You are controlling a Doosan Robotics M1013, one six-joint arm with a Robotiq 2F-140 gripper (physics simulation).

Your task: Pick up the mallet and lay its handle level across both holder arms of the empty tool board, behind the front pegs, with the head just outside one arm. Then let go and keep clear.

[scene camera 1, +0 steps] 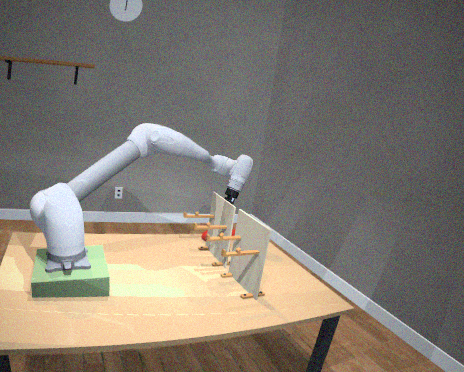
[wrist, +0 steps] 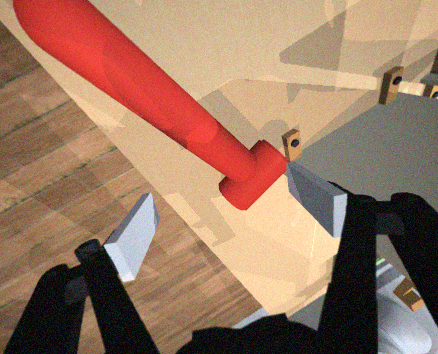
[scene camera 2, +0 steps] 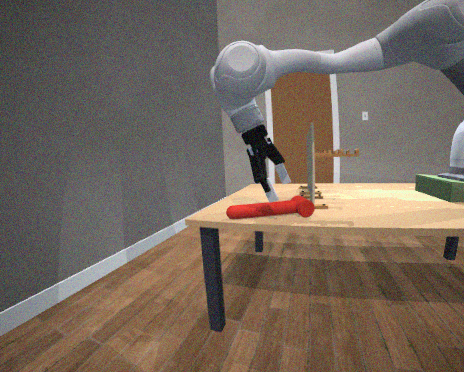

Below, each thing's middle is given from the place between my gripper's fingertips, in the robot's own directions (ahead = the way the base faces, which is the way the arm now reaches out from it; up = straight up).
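Labels:
Red mallet [scene camera 2: 305,208]: my hand 6 cm above it, 2 cm to the left of it, 4 cm short of it.

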